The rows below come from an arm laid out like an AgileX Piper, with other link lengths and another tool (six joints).
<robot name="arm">
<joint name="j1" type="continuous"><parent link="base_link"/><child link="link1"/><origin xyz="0 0 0.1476" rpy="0 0 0"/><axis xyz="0 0 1"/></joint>
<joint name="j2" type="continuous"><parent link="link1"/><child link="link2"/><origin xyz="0 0 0" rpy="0 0 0"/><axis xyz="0 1 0"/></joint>
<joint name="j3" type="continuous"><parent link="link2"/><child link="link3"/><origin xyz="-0.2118 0 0.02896" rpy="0 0 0"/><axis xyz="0 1 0"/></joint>
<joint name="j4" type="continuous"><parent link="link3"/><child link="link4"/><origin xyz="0.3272 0 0.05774" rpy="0 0 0"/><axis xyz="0.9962 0 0.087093"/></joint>
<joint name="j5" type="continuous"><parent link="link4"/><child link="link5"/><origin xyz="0 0 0" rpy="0 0 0"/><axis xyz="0 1 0"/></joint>
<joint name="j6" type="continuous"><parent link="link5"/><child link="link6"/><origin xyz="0.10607 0 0.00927" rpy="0 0 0"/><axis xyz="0.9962 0 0.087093"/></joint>
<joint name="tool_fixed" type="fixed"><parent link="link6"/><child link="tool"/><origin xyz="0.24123 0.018 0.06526" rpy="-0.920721 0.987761 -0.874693"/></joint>
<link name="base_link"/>
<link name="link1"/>
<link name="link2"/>
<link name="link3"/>
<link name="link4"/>
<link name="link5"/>
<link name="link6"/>
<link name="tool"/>
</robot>
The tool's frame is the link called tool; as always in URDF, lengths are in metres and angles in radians. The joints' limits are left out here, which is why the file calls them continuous.
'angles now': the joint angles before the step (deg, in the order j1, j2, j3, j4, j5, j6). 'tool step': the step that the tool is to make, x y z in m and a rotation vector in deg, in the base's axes. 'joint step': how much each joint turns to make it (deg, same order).
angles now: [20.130 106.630 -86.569 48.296 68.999 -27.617]
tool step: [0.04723 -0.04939 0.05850 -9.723 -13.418 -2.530]
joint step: [0.000 -7.274 -7.277 -15.781 1.148 7.148]
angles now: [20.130 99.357 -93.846 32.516 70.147 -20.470]
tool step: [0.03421 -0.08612 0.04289 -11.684 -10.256 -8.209]
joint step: [0.000 -9.933 -0.016 -17.978 1.098 8.636]
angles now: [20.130 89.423 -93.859 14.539 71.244 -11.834]
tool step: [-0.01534 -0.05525 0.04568 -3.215 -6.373 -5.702]
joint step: [-0.127 -14.417 8.078 -7.798 0.628 4.738]
